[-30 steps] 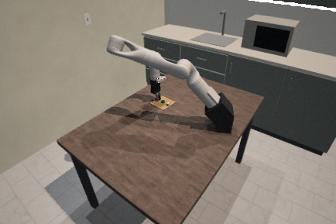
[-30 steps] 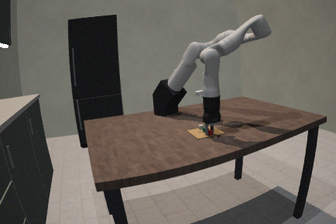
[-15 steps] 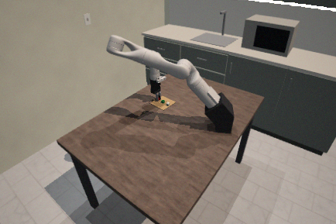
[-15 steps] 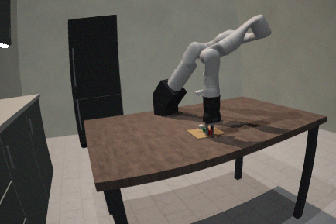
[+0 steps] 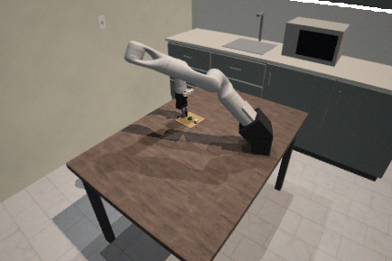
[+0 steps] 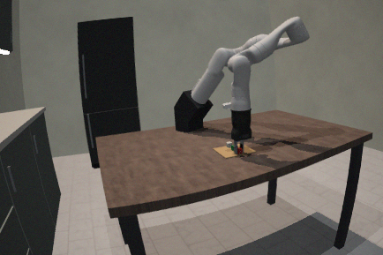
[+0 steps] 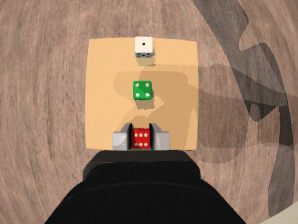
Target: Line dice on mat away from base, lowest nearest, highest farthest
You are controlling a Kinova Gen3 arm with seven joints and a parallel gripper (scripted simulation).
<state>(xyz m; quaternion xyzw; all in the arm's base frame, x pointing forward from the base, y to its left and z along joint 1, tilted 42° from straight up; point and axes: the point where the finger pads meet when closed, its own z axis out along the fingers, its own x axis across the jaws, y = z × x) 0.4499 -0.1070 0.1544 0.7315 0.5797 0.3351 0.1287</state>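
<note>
The red die lies 1 cm below my hand. From my hand the other things lie so: green die: 5 cm behind, 1 cm to the left, 1 cm below; white die: 10 cm behind, 2 cm to the left, 1 cm below; tan mat: 5 cm behind, 2 cm below, 1 cm to the left.
</note>
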